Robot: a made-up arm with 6 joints.
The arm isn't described. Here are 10 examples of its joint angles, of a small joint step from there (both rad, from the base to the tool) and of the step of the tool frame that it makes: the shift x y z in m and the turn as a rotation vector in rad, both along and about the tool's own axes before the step.
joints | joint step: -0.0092 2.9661 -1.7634 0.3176 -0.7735 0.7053 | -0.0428 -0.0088 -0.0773 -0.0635 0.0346 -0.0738
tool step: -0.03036 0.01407 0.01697 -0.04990 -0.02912 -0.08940
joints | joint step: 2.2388 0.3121 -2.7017 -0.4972 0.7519 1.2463 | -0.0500 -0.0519 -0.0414 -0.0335 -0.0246 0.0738
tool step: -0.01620 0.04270 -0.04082 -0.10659 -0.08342 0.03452
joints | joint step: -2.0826 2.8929 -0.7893 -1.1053 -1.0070 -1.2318 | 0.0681 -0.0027 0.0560 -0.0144 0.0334 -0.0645
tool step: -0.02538 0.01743 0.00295 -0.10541 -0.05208 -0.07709
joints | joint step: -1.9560 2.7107 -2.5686 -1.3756 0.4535 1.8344 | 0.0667 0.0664 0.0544 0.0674 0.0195 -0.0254
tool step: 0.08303 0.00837 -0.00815 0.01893 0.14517 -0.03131
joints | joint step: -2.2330 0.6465 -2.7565 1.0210 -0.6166 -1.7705 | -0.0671 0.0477 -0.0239 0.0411 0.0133 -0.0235
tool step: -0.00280 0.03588 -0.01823 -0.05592 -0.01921 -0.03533
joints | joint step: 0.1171 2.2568 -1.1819 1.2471 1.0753 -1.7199 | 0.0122 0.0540 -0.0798 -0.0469 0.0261 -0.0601
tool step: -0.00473 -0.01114 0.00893 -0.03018 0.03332 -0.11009
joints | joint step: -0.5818 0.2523 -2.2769 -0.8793 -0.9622 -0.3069 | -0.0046 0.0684 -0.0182 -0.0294 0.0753 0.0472
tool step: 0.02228 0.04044 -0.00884 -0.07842 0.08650 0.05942
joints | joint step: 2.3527 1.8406 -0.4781 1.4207 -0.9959 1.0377 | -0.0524 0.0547 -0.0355 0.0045 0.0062 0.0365
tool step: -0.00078 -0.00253 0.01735 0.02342 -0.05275 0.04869
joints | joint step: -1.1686 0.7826 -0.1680 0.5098 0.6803 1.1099 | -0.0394 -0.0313 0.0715 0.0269 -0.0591 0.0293
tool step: -0.00770 -0.01509 0.00828 -0.03254 -0.02716 0.09684
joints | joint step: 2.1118 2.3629 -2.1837 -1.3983 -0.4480 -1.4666 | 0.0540 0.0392 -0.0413 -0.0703 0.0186 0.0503
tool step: -0.02046 -0.02361 0.01811 0.02995 -0.04092 -0.01553
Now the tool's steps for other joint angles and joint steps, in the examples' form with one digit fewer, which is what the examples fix.
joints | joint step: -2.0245 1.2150 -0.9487 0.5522 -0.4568 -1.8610 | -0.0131 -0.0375 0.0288 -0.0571 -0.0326 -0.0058
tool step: 0.0039 -0.0090 -0.0100 0.0501 -0.0046 -0.0577
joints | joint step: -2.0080 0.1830 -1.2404 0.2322 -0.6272 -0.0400 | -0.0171 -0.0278 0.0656 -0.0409 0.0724 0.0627
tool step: 0.0180 0.0029 -0.0143 -0.0197 0.1076 0.0074
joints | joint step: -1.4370 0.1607 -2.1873 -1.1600 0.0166 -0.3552 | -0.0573 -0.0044 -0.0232 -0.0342 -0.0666 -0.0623
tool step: -0.0386 -0.0119 -0.0032 0.0512 -0.0927 -0.1453
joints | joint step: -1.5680 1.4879 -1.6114 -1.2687 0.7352 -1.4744 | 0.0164 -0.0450 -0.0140 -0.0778 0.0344 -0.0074
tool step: 0.0286 0.0003 -0.0189 0.0046 0.0890 -0.0252
